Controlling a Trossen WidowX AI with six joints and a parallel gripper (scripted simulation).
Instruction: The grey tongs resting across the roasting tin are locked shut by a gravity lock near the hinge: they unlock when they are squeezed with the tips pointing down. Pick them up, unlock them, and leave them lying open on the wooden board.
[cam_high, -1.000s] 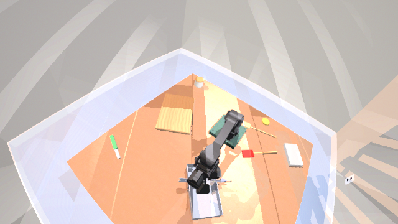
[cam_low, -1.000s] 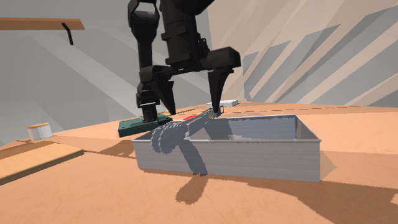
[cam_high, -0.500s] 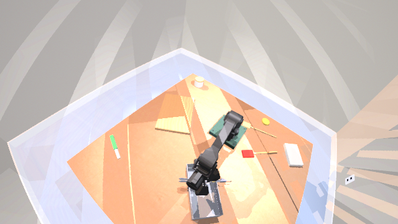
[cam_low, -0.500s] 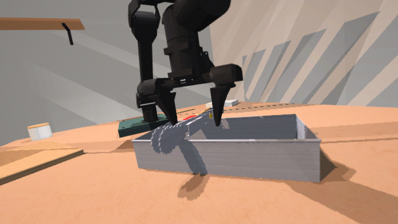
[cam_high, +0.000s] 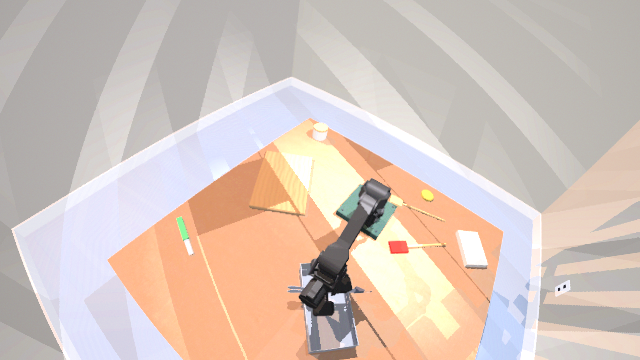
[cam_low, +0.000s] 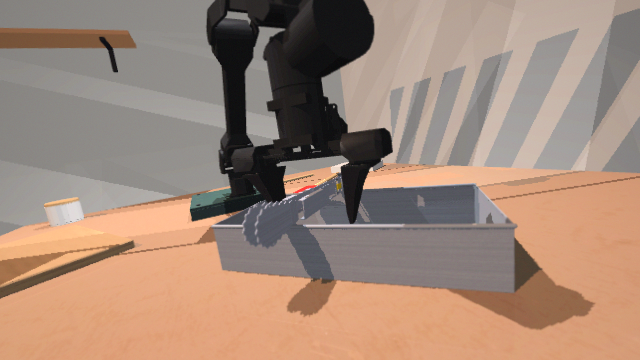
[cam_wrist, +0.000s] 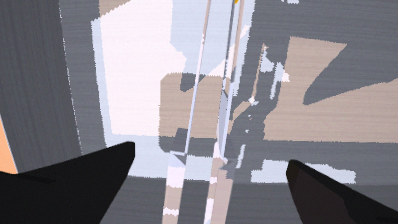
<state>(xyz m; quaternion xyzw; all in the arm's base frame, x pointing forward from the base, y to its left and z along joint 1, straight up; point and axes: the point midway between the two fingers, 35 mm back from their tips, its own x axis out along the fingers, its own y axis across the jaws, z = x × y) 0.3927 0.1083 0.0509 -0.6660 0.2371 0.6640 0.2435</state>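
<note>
Now: gripper tip 40 mm to the right of the roasting tin and 20 mm above it. Also, from my gripper tip: white block (680 mm behind, 330 mm to the left, 30 mm below); then red spatula (460 mm behind, 110 mm to the left, 40 mm below); then yellow object (780 mm behind, 40 mm below).
</note>
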